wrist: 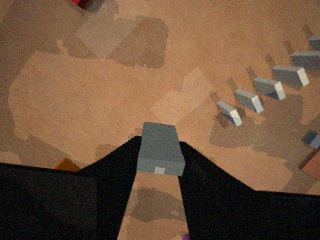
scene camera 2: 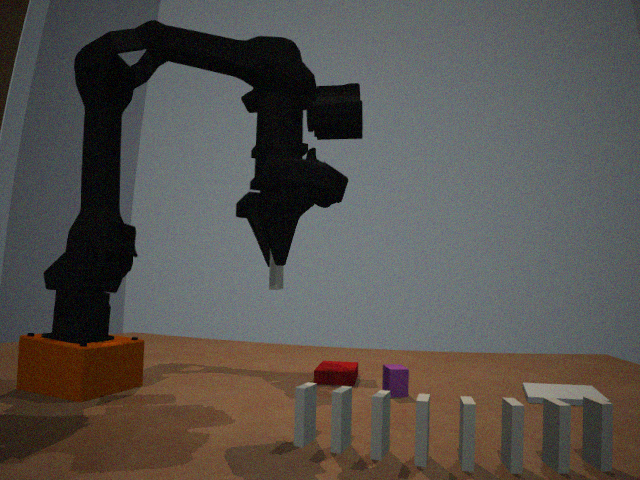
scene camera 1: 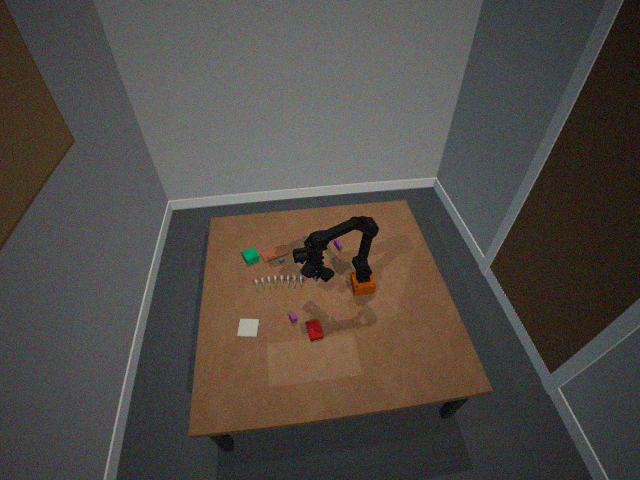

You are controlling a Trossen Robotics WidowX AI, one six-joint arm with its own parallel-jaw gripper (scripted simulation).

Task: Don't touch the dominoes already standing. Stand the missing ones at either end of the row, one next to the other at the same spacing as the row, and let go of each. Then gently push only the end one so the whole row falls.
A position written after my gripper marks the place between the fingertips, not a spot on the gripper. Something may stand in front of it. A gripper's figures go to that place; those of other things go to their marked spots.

Labels:
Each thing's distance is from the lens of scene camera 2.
my gripper (scene camera 2: 276, 266): 0.48 m
white flat tile (scene camera 2: 571, 394): 0.61 m
red block (scene camera 2: 328, 372): 0.62 m
purple cube (scene camera 2: 395, 377): 0.56 m
The marked spots on the red block and the purple cube are 0.11 m apart.

